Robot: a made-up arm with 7 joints.
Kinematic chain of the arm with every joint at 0, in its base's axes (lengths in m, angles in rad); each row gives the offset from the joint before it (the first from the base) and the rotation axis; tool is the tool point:
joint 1: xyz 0 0 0.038 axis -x
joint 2: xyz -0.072 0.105 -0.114 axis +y
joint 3: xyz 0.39 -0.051 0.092 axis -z
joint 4: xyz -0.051 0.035 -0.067 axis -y
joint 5: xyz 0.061 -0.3 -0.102 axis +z
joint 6: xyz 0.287 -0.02 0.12 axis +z
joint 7: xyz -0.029 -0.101 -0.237 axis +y
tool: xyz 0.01 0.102 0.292
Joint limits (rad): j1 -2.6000..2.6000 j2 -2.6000..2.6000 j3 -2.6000..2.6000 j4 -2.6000..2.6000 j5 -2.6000..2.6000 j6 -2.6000..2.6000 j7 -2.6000..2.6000
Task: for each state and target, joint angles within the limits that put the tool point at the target. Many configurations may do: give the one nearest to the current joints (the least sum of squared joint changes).
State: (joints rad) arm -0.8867 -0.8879 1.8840 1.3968 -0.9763 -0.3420 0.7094
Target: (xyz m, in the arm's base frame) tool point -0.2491 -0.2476 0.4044
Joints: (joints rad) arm -1.2841 -0.3334 2.0194 1.5175 -0.3770 -0.1248 0.6814
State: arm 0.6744 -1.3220 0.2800 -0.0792 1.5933 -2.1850 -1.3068
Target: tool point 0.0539 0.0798 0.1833
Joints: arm 0.3326 -1.9885 -0.1084 0.4760 1.5899 -1.4982 -1.4058
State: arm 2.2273 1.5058 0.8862 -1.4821 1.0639 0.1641 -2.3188
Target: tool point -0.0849 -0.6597 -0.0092
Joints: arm 2.5658 1.3911 1.5633 -1.6834 1.1520 0.0508 -2.6000
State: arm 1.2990 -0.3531 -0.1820 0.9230 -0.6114 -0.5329 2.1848
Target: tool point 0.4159 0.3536 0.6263
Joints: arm 1.4290 -0.1241 0.3784 1.3574 -0.1640 -0.5076 1.8595
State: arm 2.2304 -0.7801 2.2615 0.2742 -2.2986 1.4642 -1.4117
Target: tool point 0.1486 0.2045 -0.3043
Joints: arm 1.8483 -1.3458 2.2562 0.2548 -2.6000 0.9995 -1.2098
